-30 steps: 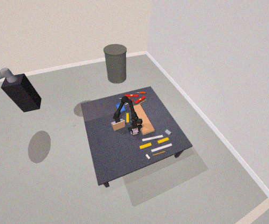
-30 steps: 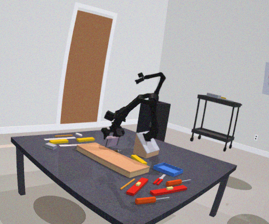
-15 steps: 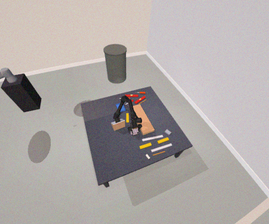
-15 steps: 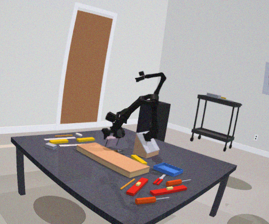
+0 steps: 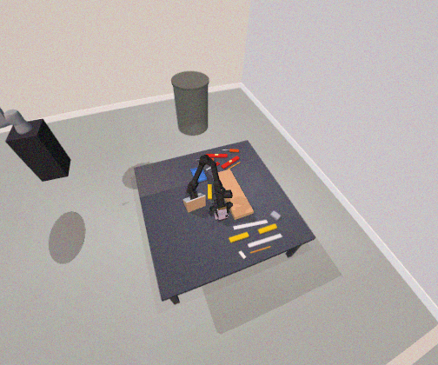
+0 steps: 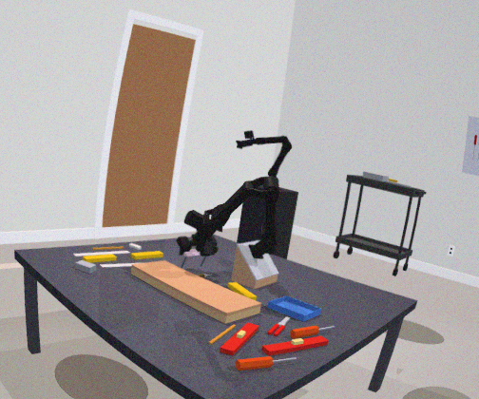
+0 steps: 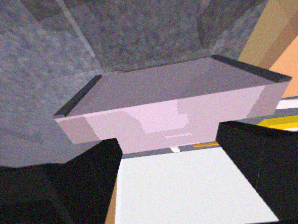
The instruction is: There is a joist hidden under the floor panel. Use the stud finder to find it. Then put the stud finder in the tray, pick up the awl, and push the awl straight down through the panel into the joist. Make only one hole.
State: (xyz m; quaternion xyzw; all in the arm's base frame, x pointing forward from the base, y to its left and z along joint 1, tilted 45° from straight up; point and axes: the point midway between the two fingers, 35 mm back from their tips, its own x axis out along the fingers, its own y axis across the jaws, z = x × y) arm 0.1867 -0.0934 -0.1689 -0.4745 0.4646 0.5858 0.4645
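My gripper tip is 10 mm short of the stud finder and 10 mm above it. Round my gripper tip: grey block 460 mm ahead, 100 mm to the right, 60 mm below; then blue tray 70 mm behind, 550 mm to the left, 60 mm below; then awl 110 mm to the left, 70 mm below.
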